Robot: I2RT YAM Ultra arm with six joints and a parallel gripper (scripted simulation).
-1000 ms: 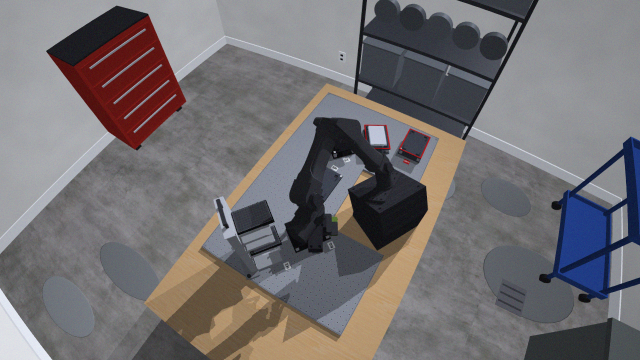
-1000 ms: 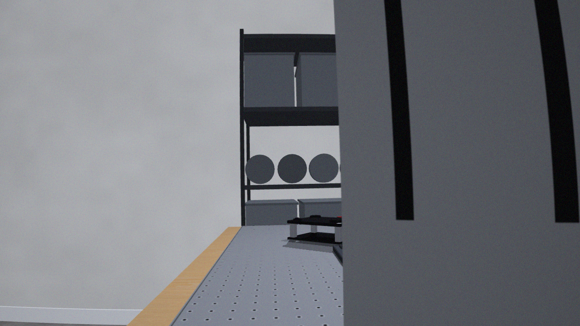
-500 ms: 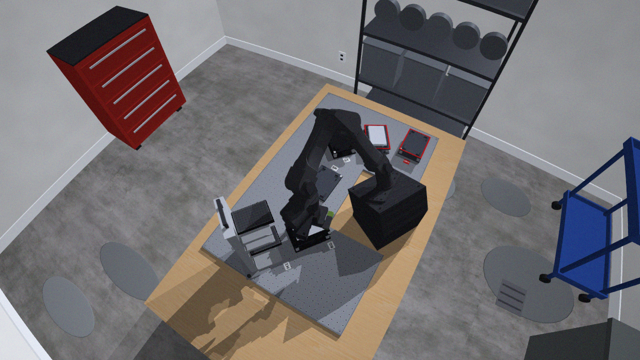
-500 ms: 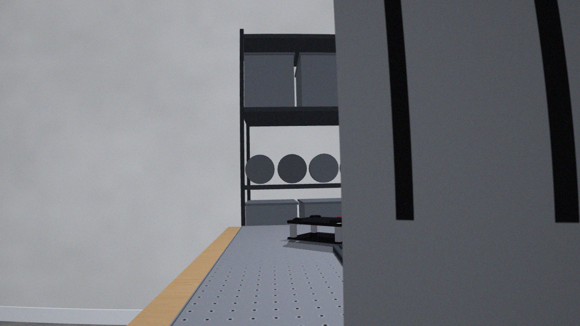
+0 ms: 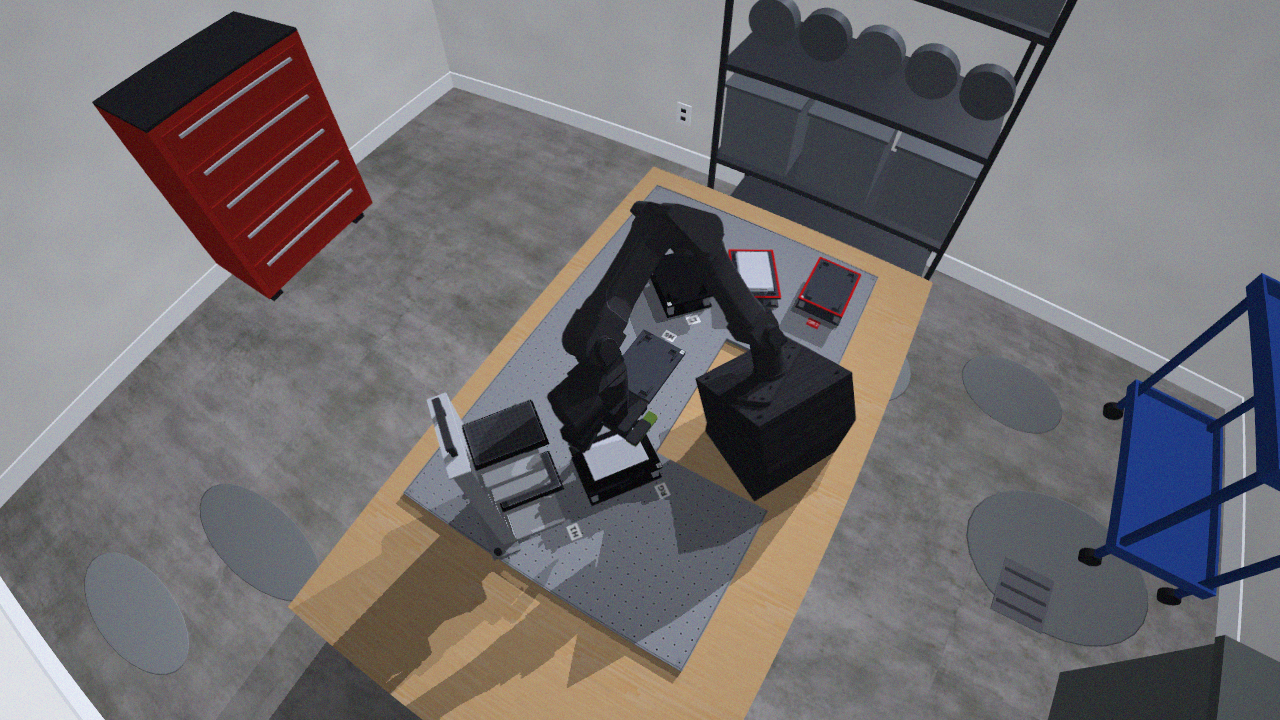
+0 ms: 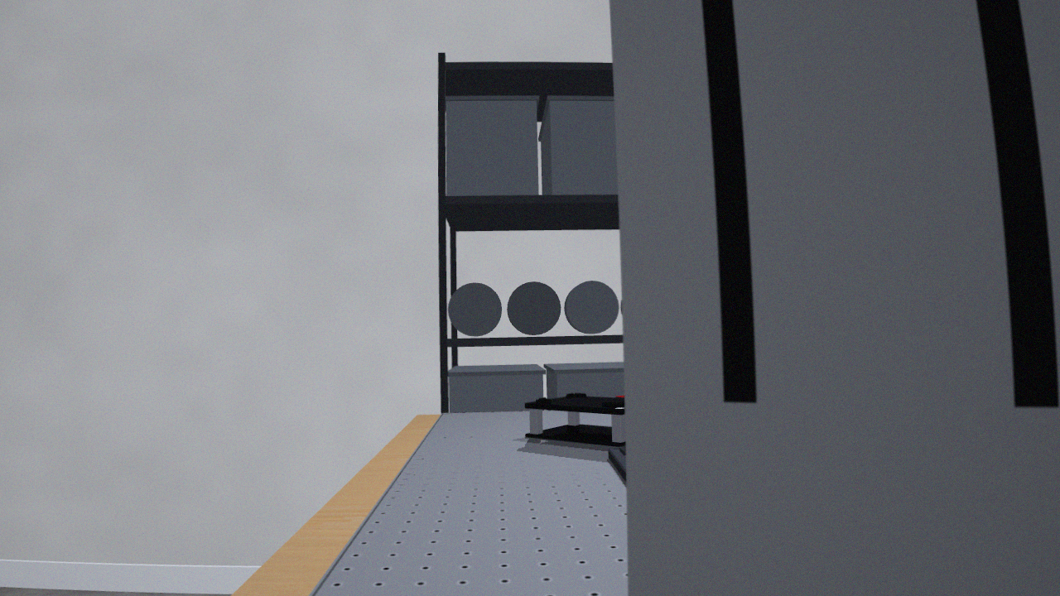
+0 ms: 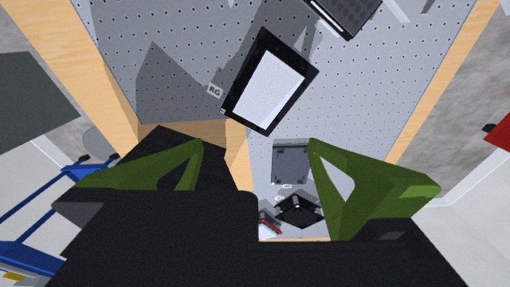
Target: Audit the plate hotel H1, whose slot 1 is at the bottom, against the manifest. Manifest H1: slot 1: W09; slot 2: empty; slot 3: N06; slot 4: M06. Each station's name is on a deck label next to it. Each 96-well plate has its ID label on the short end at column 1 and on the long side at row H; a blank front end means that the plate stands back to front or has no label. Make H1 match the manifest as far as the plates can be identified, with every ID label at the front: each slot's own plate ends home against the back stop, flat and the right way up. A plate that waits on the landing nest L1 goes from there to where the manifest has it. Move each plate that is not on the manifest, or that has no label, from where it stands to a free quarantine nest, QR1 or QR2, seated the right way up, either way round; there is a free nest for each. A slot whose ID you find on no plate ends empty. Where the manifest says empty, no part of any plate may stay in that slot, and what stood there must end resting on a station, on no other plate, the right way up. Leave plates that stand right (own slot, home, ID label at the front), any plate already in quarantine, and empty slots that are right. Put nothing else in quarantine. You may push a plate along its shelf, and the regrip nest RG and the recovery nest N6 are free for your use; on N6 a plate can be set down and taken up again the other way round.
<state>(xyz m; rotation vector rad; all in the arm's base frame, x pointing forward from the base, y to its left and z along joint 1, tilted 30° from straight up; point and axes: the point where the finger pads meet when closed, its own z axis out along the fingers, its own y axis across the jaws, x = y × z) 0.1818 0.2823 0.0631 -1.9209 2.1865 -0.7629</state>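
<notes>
The RG deck label lies 240 mm below my hand, 100 mm behind it and 10 mm to the right of it. The rest, counted from my hand: white plate 630 mm to the right, 200 mm below, 90 mm behind; H1 deck label 240 mm below, 150 mm to the left, 30 mm ahead; grey hotel wall 200 mm ahead, 180 mm to the left, 50 mm below.
</notes>
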